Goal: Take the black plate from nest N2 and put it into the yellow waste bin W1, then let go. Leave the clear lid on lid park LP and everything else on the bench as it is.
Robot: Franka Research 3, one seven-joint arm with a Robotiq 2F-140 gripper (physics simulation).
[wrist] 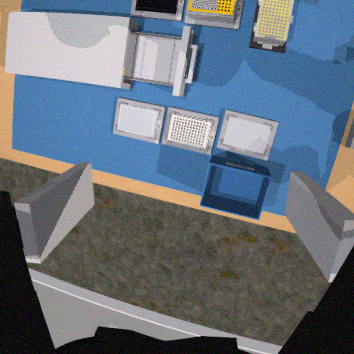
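A black plate [156, 5] sits in a grey nest [162, 17] at the top edge of the wrist view, partly cut off. No nest label can be read. The yellow waste bin does not show in this view. A pale, smooth lid-like piece [247, 134] lies in a grey holder at the right of the nearer row; whether this is lid park LP cannot be read. My gripper [188, 188] is open and empty, high above the bench's near edge, with its two fingers wide apart at the left and right, well away from the black plate.
Beside the black plate are a yellow-and-grey rack [212, 6] and a pale yellow tip rack [273, 20]. A white device [67, 50] with a grey tray section [156, 59] stands at left. Two white plates [137, 120] [189, 130] and an open blue bin [235, 187] are nearer.
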